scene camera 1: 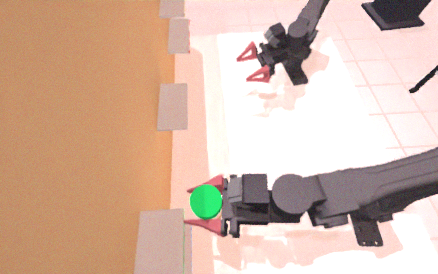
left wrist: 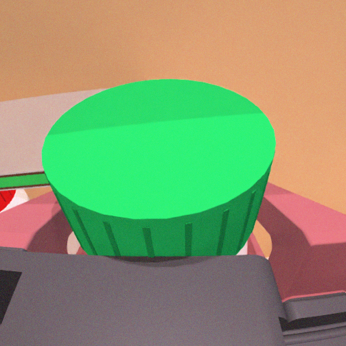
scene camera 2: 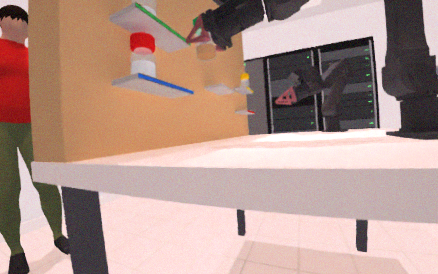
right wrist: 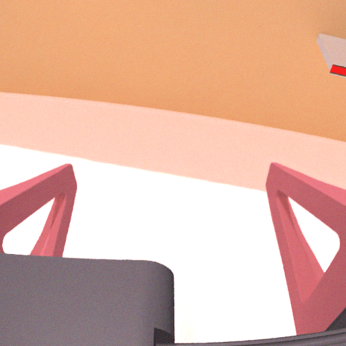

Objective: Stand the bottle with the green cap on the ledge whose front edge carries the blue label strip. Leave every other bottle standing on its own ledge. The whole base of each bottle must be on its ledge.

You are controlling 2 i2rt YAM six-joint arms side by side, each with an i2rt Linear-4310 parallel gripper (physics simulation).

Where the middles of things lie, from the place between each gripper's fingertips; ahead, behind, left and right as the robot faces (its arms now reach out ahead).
Scene:
The plain ledge (scene camera 1: 173,98) lies 240 mm ahead of my right hand, 160 mm to the left of it and 50 mm above it. From my right hand the other things lie so: green-capped bottle (scene camera 1: 205,201): 180 mm ahead, 460 mm to the left, 130 mm above; blue-strip ledge (scene camera 2: 132,82): 280 mm ahead, 550 mm to the left, 20 mm below; red-edged ledge (scene camera 1: 178,39): 190 mm ahead, 240 mm to the right, 20 mm below.
Now: the green-strip ledge (scene camera 2: 164,39) 100 mm to the left of my left hand and 50 mm ahead of it. The rest, counted from my left hand: green-capped bottle 40 mm behind, 10 mm to the left; blue-strip ledge 140 mm below, 100 mm to the left, 50 mm ahead; plain ledge 300 mm to the right, 70 mm below, 10 mm ahead.

